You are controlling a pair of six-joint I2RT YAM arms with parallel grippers.
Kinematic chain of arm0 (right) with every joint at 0, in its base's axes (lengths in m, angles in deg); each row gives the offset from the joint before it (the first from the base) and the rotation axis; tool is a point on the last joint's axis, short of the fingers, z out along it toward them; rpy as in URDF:
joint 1: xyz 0 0 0.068 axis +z
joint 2: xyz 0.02 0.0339 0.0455 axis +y
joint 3: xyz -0.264 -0.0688 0 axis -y
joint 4: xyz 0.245 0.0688 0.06 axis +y
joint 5: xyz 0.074 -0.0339 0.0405 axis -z
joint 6: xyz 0.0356 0 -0.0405 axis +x
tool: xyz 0 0 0 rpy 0 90 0
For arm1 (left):
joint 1: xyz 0 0 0.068 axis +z
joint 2: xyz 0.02 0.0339 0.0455 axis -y
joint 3: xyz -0.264 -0.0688 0 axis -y
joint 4: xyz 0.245 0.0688 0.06 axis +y
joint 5: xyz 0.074 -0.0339 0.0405 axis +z
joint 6: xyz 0.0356 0 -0.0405 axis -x
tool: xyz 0 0 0 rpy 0 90 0
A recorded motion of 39 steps. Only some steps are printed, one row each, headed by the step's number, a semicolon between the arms.
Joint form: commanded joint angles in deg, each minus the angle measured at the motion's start. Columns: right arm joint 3, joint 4, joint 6, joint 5, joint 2, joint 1; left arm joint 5, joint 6, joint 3, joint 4, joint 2, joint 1.
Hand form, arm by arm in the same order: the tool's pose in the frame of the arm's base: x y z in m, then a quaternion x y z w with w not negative. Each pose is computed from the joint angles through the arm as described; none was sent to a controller.
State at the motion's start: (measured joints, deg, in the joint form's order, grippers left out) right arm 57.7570 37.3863 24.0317 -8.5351 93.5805 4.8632; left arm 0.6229 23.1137 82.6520 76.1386 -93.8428 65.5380
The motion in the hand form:
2: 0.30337 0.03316 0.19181 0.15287 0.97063 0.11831 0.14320; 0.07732 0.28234 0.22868 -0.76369 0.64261 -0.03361 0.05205
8: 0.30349 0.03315 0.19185 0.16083 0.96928 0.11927 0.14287; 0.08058 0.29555 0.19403 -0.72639 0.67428 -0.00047 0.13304
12: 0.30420 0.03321 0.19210 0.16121 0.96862 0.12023 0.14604; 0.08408 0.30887 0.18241 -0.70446 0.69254 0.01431 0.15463
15: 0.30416 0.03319 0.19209 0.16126 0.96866 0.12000 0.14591; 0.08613 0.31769 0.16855 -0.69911 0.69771 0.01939 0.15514
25: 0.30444 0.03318 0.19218 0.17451 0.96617 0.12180 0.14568; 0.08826 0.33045 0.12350 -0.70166 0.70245 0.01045 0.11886
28: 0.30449 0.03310 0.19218 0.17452 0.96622 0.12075 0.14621; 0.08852 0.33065 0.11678 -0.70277 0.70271 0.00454 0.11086
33: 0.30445 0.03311 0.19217 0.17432 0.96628 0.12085 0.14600; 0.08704 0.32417 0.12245 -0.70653 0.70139 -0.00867 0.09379
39: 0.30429 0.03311 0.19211 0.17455 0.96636 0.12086 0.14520; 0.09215 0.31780 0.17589 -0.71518 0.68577 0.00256 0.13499
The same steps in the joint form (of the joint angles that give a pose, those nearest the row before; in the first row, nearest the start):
2: 1.62 0.24 0.61 -0.48 -1.33 0.33; -6.67 1.51 -11.78 -12.57 0.28 9.88
8: 1.62 0.18 1.55 -0.44 -1.33 0.33; -7.89 -3.58 -19.61 -31.02 -0.59 10.05
12: 1.62 -0.22 1.64 -0.44 -1.33 0.33; -8.02 -6.67 -19.67 -36.65 -3.34 10.05
15: 1.62 -0.20 1.64 -0.42 -1.33 0.33; -7.67 -7.56 -19.67 -39.87 -6.27 10.05
25: 1.62 -0.35 3.21 -0.35 -1.33 0.33; -6.51 -8.20 -19.67 -44.20 -14.80 10.12
28: 1.62 -0.37 3.19 -0.22 -1.33 0.33; -6.62 -8.15 -19.67 -44.26 -16.00 10.10
33: 1.62 -0.35 3.17 -0.24 -1.33 0.33; -6.91 -7.85 -19.56 -40.55 -14.84 10.10
39: 1.62 -0.26 3.19 -0.26 -1.33 0.33; -7.67 -4.44 -16.74 -34.86 -6.93 9.05

